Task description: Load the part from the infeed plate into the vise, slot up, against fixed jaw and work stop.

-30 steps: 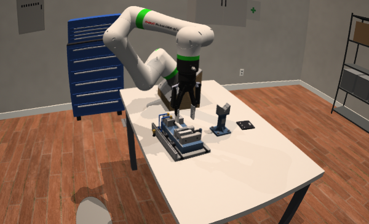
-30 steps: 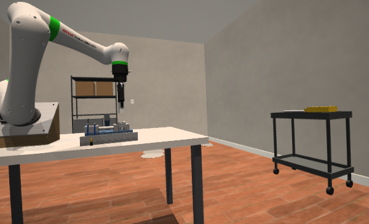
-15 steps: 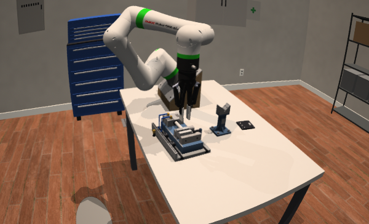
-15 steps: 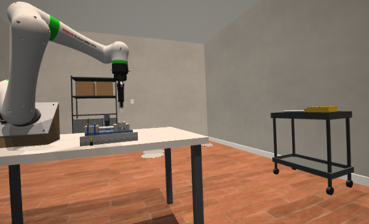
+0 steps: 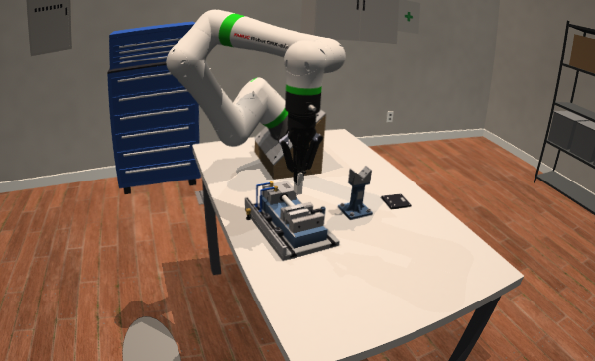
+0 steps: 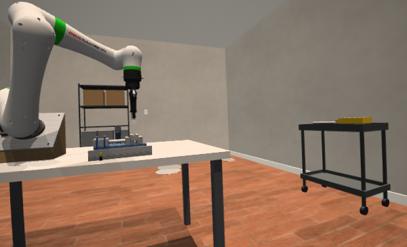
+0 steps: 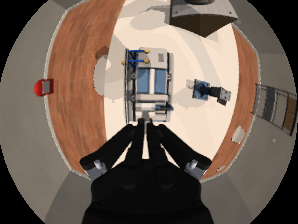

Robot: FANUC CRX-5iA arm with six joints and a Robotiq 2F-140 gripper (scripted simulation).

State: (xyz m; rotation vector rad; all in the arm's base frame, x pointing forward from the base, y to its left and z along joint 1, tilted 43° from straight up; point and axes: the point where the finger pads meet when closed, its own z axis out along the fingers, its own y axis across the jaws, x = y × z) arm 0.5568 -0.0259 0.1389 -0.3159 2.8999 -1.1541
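My hand is 100 mm above the part. From my hand the other things lie so: dark infeed plate: 430 mm to the left, 190 mm below, 140 mm behind.
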